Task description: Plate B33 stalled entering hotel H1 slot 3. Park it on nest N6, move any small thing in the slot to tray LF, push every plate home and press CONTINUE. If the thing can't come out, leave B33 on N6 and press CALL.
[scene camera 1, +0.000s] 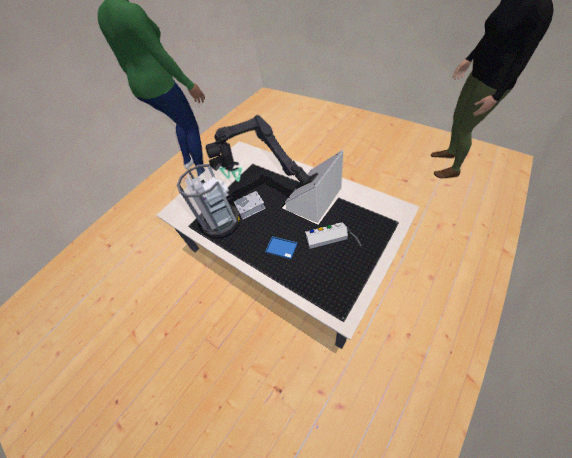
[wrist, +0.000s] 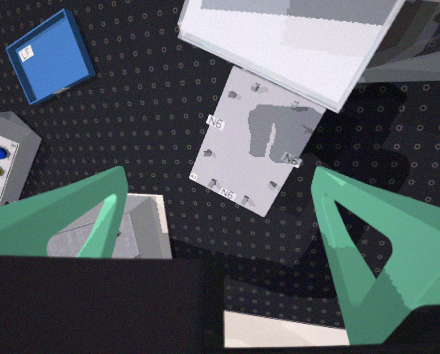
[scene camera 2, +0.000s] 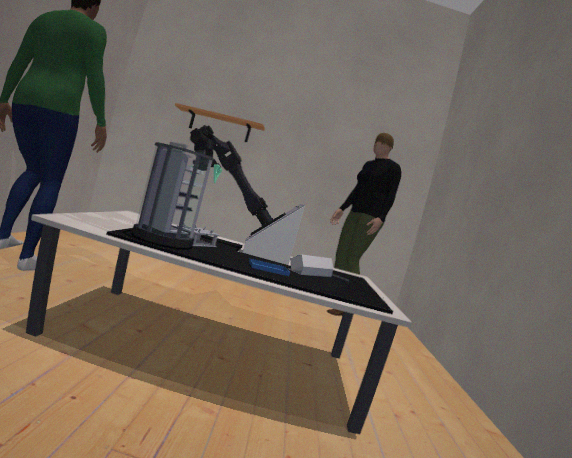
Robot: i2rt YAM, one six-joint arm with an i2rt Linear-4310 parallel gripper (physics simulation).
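Pixels of known places: gripper, fingertip midpoint: [scene camera 1: 233, 180] [wrist: 219, 177]; arm's base, origin of the base link: [scene camera 1: 306, 181] [scene camera 2: 268, 224].
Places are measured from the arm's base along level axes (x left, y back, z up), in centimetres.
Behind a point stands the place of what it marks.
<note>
My gripper [scene camera 1: 231, 173] @(z 12.0, x -29.4, y -29.6 cm) [scene camera 2: 217, 173] [wrist: 219, 177] @(z 12.0, x -29.4, y -29.6 cm) is open and empty, its green fingers high beside the upper part of hotel H1 [scene camera 1: 220, 231] @(z -9.6, x -26.8, y -52.6 cm) [scene camera 2: 167, 187] @(z 7.2, x -34.7, y -56.7 cm). The hotel is a round grey cage with stacked slots; plates show inside, but B33 and any small thing in slot 3 cannot be told apart. Nest N6 [scene camera 1: 249, 204] @(z -9.1, x -25.5, y -27.6 cm) [scene camera 2: 205, 238] [wrist: 225, 142] @(z -9.0, x -24.1, y -26.8 cm) is a pale block with corner pins and bears no plate. Tray LF [scene camera 1: 281, 247] @(z -14.8, x 8.4, y -38.9 cm) [scene camera 2: 270, 267] @(z -14.8, x 9.1, y -34.9 cm) [wrist: 57, 57] @(z -14.8, x 7.4, y -39.7 cm) is blue and empty. The button box [scene camera 1: 327, 239] @(z -10.6, x 28.8, y -22.5 cm) [scene camera 2: 312, 265] @(z -10.5, x 26.1, y -25.5 cm) [wrist: 25, 145] @(z -13.9, x 19.4, y -23.9 cm) has coloured buttons; their labels are unreadable.
A large pale flat piece [wrist: 300, 55] @(z 11.5, x -32.9, y -35.1 cm) overhangs N6's far edge in the wrist view. A white wedge stand [scene camera 1: 322, 197] @(z 0.1, x 14.9, y -6.0 cm) [scene camera 2: 275, 242] @(z -6.4, x 6.7, y -13.2 cm) is at the arm's base. A person in green [scene camera 1: 135, 55] [scene camera 2: 60, 60] stands near the hotel end; another in black [scene camera 1: 510, 45] [scene camera 2: 375, 190] stands beyond the table.
</note>
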